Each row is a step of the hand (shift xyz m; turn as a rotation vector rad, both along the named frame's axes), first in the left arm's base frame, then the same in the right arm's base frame.
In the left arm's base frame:
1: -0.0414 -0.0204 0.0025 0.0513 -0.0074 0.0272
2: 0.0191 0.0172 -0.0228 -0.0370 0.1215 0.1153
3: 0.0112 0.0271 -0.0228 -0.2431 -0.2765 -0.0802
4: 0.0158 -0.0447 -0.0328 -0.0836 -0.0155 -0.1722
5: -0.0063 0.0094 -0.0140 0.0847 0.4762 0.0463
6: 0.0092 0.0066 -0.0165 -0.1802 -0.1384 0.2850
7: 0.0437 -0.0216 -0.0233 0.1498 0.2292 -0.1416
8: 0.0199 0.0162 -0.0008 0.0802 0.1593 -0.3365
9: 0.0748 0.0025 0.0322 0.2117 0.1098 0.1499
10: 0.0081 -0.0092 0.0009 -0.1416 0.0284 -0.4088
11: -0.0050 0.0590 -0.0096 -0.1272 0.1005 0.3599
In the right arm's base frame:
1: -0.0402 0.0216 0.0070 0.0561 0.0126 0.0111
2: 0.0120 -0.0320 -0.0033 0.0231 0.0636 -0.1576
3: 0.0060 -0.0337 -0.0143 -0.2913 0.1054 0.2146
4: -0.0031 -0.0156 0.0554 -0.1402 -0.1219 0.0486
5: -0.0095 -0.0142 -0.0056 0.1601 -0.1700 -0.4261
6: 0.0036 -0.0196 0.0018 -0.0853 0.3541 -0.0138
7: 0.0293 -0.0240 0.0386 0.1202 -0.2556 -0.1234
8: 0.0204 -0.0126 -0.0093 -0.0226 -0.3799 -0.0143
9: 0.0809 0.0066 0.0066 0.2639 0.0299 -0.0939
10: 0.0066 0.0022 0.0102 -0.2713 -0.3307 0.0708
11: 0.0001 -0.0302 -0.0518 0.0230 0.3113 -0.2417

